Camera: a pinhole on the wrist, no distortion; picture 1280 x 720 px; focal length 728.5 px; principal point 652.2 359.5 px. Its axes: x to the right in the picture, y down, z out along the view. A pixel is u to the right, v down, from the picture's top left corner.
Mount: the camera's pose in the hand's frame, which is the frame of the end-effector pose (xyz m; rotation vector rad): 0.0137 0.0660 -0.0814 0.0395 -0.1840 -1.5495
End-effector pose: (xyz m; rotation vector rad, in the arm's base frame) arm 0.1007 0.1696 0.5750 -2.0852 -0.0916 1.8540
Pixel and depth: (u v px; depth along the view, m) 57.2 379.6 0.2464
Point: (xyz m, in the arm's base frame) -0.0936 -0.0751 0.4928
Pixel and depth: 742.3 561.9 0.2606
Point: -0.0867 0.1678 0.4954
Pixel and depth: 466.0 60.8 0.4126
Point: -0.2504 -0.0184 0.6928
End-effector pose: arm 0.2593 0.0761 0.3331 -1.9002 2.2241 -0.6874
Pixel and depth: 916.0 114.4 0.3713
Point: 0.4329 0.1578 0.0709
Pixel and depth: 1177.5 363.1 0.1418
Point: 0.3073 0.0613 0.2817
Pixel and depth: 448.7 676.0 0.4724
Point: 0.1657 -0.1425 -0.0983
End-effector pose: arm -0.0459 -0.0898 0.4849 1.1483 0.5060 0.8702
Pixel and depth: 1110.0 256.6 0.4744
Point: 0.2479 -0.4434 0.4424
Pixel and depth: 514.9 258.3 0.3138
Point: 0.0201 -0.2510 0.6975
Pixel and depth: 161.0 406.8 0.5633
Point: 0.0984 -0.2971 1.1016
